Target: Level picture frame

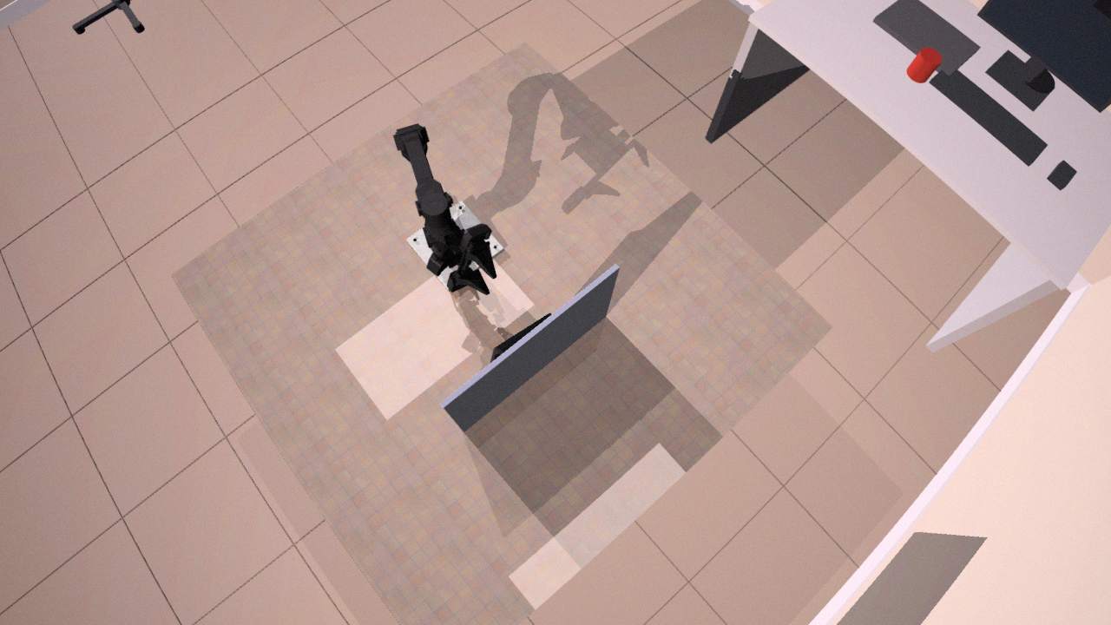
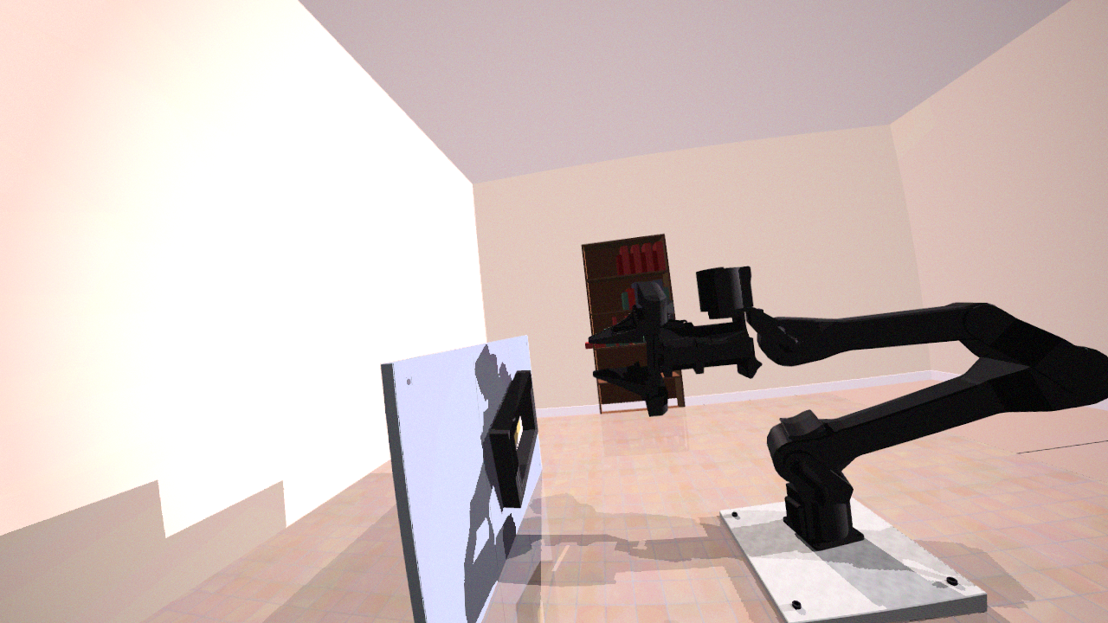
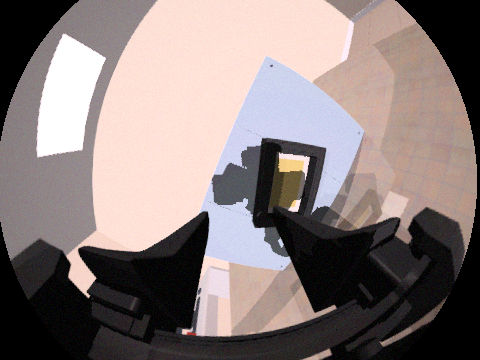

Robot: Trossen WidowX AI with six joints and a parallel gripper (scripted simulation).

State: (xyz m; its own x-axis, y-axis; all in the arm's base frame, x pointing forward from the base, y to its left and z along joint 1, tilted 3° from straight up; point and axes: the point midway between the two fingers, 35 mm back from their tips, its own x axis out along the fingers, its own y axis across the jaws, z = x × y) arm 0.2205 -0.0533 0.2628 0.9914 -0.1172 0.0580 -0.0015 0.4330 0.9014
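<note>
Right now my gripper tip is 13 cm short of the picture frame, 4 cm to the left of it and 11 cm above it. From my gripper tip the other things lie so: wall panel 14 cm ahead, 2 cm to the right, 11 cm below.
</note>
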